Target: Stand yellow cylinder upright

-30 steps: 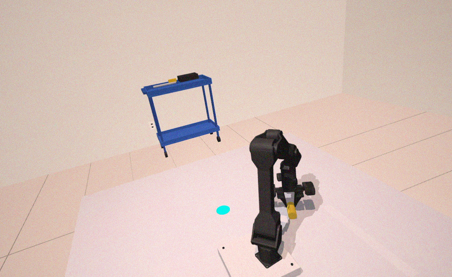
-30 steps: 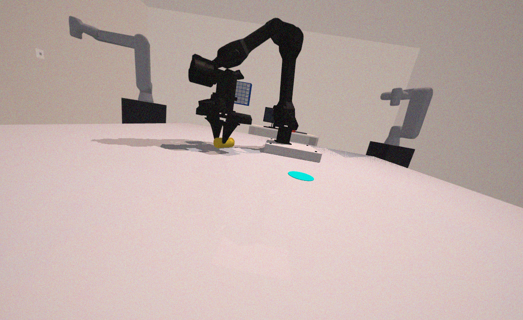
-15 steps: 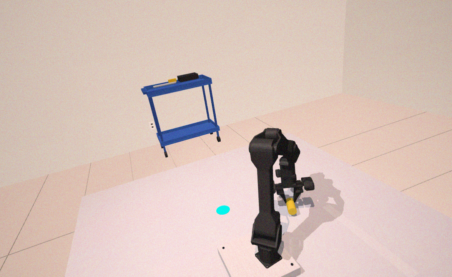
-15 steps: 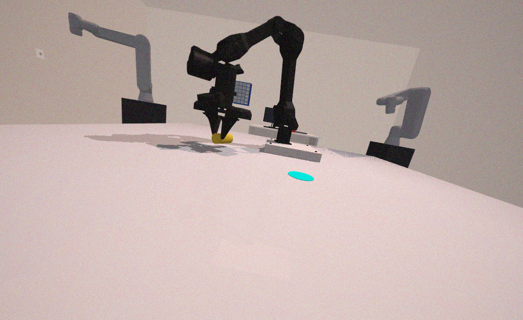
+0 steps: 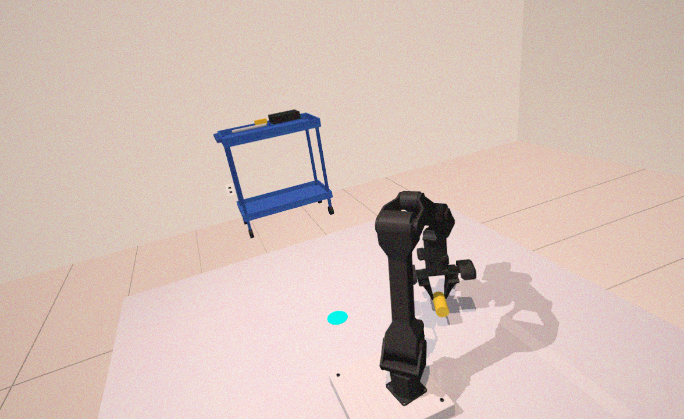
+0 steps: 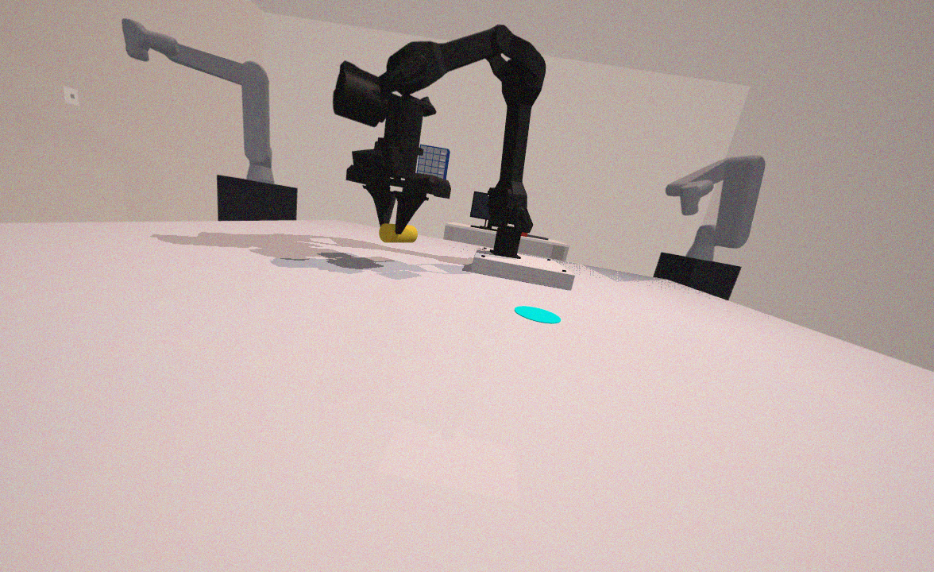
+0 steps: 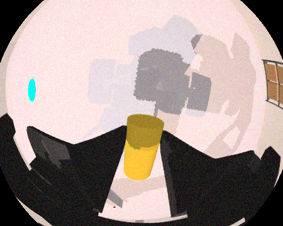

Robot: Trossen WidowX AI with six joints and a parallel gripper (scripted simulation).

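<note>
Right now my gripper tip is 23 cm to the right of the cyan circle, 18 cm short of it and 6 cm above it. From my gripper tip the other things lie so: yellow tall cylinder: 2 cm behind, 1 cm to the left.
</note>
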